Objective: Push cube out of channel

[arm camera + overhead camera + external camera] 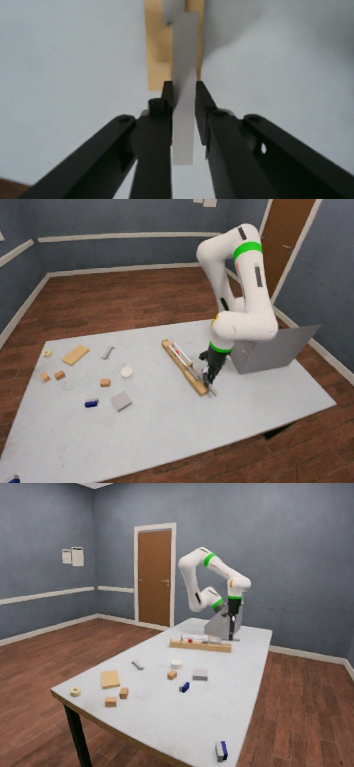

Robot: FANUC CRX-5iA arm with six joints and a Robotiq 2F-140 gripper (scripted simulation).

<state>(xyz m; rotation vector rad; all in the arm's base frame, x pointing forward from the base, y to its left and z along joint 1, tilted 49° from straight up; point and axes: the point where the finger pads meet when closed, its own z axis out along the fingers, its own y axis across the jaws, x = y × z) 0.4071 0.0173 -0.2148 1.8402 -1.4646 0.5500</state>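
My hand is 80 mm short of the tan channel, 240 mm to the left of it and 60 mm above it. Round my hand: red cube 90 mm ahead, 280 mm to the right, 60 mm below; grey square block 450 mm ahead, 70 mm to the right, 100 mm below; thin grey stick 30 mm below.
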